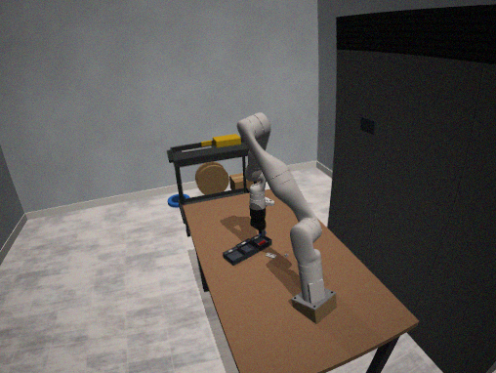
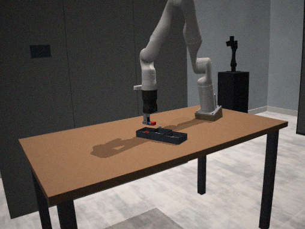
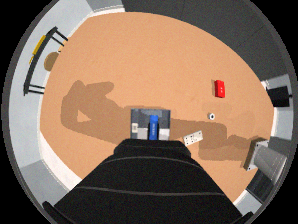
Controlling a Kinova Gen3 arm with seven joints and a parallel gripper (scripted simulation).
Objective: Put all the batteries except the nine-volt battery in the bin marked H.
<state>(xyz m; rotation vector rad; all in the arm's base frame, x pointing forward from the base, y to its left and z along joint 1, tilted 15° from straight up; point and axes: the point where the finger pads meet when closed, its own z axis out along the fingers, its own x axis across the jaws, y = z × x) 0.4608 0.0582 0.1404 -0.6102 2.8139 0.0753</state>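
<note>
The red piece is 70 mm below my hand and 10 mm to the left of it. From my hand the other things lie so: blue battery 10 mm below; then long bin 80 mm to the left, 60 mm below, 30 mm behind; then white piece 110 mm behind, 70 mm below, 10 mm to the right.
</note>
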